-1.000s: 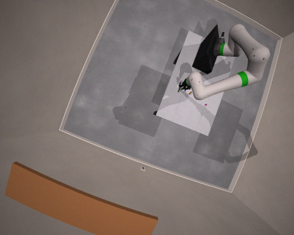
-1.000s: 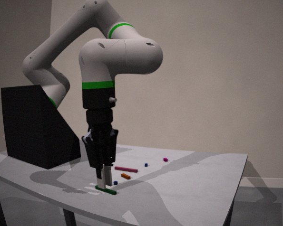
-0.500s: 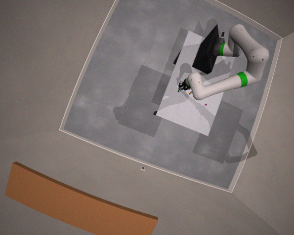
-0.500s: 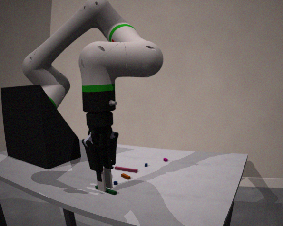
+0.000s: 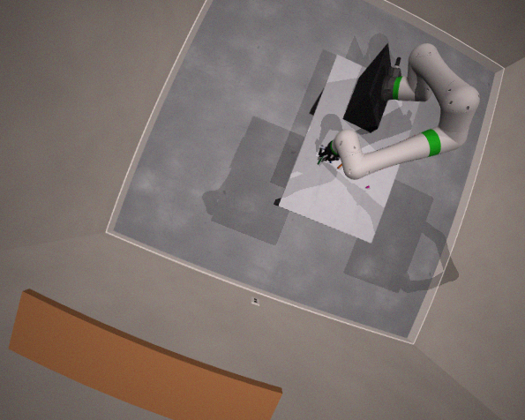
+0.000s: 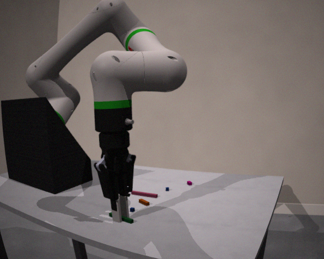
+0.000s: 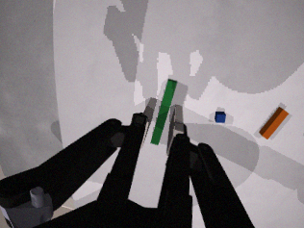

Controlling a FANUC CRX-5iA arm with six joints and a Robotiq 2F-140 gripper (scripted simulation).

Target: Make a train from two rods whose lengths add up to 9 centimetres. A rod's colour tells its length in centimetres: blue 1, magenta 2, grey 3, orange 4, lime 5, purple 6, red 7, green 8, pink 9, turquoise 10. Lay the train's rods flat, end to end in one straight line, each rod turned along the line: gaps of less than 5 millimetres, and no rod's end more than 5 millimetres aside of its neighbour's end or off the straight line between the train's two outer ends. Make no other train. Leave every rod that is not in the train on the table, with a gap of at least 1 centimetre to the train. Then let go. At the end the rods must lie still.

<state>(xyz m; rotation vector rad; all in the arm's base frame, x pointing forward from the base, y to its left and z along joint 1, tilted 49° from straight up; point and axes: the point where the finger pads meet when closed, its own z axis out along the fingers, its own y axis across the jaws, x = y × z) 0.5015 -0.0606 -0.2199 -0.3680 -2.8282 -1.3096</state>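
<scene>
Now: the green rod 30 mm below my hand. Also, from my hand: pink rod: 30 mm behind, 200 mm to the left, 30 mm below; orange rod: 130 mm to the left, 30 mm below; magenta rod: 70 mm ahead, 360 mm to the left, 30 mm below.
</scene>
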